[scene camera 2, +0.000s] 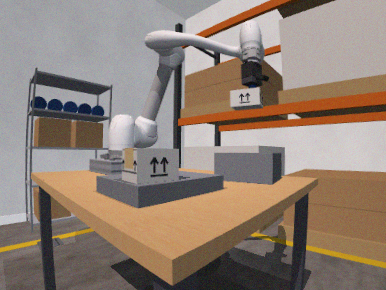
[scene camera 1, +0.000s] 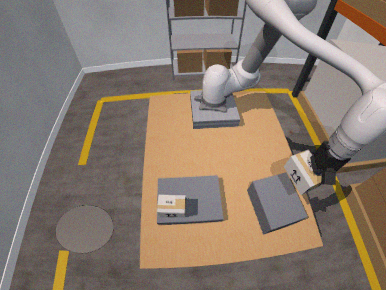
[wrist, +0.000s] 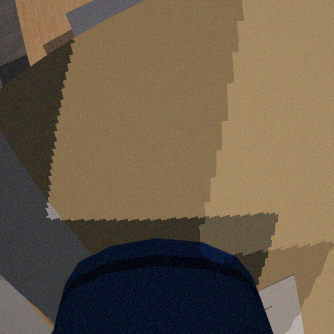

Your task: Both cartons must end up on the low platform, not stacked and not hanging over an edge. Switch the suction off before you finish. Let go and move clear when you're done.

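Frame: origin at the arm's base, x ahead, y left, z up, level; millimetres.
Seen in the pictures: hand at its tool point: (wrist: pixel 159 262); arm's base at its link origin: (scene camera 2: pixel 121 159) (scene camera 1: pixel 213 102).
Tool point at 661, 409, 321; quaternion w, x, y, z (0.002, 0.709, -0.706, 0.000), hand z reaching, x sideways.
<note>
Offsets run from my tool point to a thing's top centre, as dx, dy, dz. Level surfaces: height alone.
One white-and-tan carton @(+88, -548, -263) (scene camera 1: pixel 171 204) (scene camera 2: pixel 157 165) stands upright on the low grey platform @(+21, -479, -346) (scene camera 1: pixel 207 187) (scene camera 2: pixel 165 193), near its left edge in scene camera 1. The suction gripper (scene camera 1: pixel 315 163) (scene camera 2: pixel 252 86) (wrist: pixel 160 285) is shut on the other carton @(-11, -28, +13) (scene camera 1: pixel 301 173) (scene camera 2: pixel 245 98) (wrist: pixel 145 125), held by its top face. This carton hangs in the air, clearly above the taller grey block @(+6, -38, -274) (scene camera 1: pixel 280 205) (scene camera 2: pixel 245 167) in scene camera 2. Its tan top fills much of the wrist view. The contact under the cup is hidden there.
Both grey blocks stand apart on the wooden table @(dz -394) (scene camera 1: pixel 175 145) (scene camera 2: pixel 210 220). The arm's grey base (scene camera 1: pixel 215 117) is at the table's back. An orange-beamed rack (scene camera 2: pixel 305 106) with large boxes stands behind the held carton. A grey shelf unit (scene camera 1: pixel 205 41) (scene camera 2: pixel 72 82) stands behind the base.
</note>
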